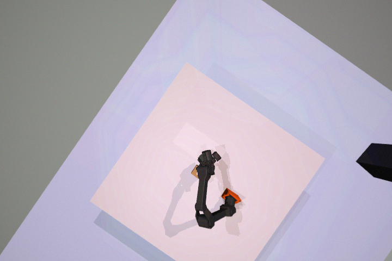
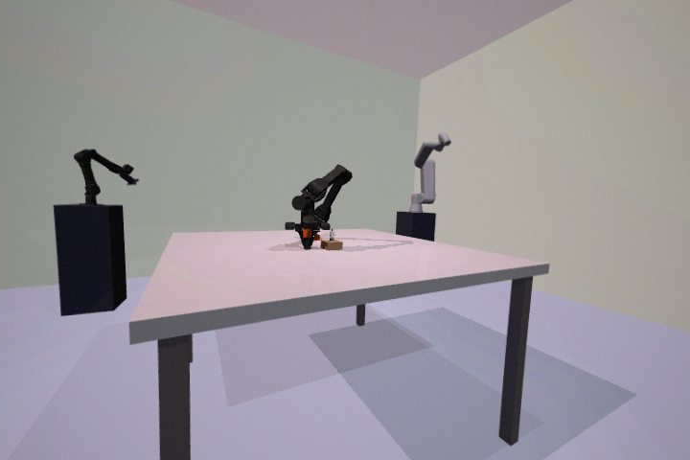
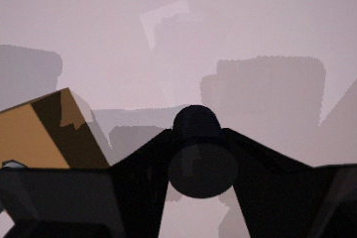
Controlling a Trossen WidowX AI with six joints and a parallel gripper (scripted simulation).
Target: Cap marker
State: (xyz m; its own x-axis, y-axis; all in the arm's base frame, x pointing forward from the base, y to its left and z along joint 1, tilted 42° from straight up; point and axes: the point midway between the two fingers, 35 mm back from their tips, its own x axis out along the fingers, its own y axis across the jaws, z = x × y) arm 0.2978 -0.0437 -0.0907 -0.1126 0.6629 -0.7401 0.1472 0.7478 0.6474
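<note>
Right now the holder block is 110 mm to the left of my gripper tip. Also, from my gripper tip: marker cap 10 mm above.
</note>
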